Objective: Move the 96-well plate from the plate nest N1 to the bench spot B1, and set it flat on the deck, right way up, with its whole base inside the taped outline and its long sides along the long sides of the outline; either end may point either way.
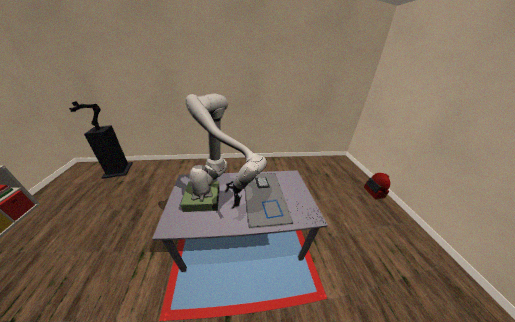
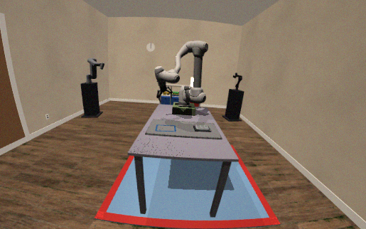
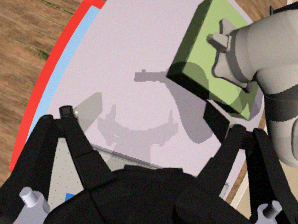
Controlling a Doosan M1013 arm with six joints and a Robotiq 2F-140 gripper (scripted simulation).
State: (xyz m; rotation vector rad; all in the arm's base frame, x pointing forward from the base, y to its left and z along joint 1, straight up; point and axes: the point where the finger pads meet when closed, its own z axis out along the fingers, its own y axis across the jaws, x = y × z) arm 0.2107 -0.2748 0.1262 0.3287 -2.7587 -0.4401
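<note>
Right now the white 96-well plate is 420 mm ahead of my hand, 330 mm to the left of it and 190 mm below it. Round my hand: dark plate nest: 420 mm ahead, 330 mm to the left, 200 mm below.
</note>
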